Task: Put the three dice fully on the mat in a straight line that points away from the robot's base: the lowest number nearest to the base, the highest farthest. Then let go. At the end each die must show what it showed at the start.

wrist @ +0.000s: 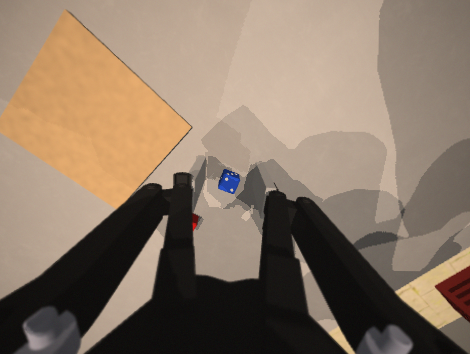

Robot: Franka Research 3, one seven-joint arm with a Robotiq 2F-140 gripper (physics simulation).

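A blue die [229, 181] lies on the table near the middle of the wrist view; the larger face turned to the camera shows two pips. My gripper [229, 171] is partly open and empty, its fingertips apart above the table, with the blue die appearing between them. A small part of a red die [195, 222] shows at the inner edge of the left finger; the finger hides the rest, and its number cannot be read. The orange-tan mat [95, 110] lies at the upper left, with no die visible on it. A third die does not show.
The grey-beige table [310, 65] carries broad shadows from the arm. Its edge runs across the lower right, with a pale yellow tiled or wooden surface [425, 284] beyond. A dark red slatted object [456, 286] shows at the right edge.
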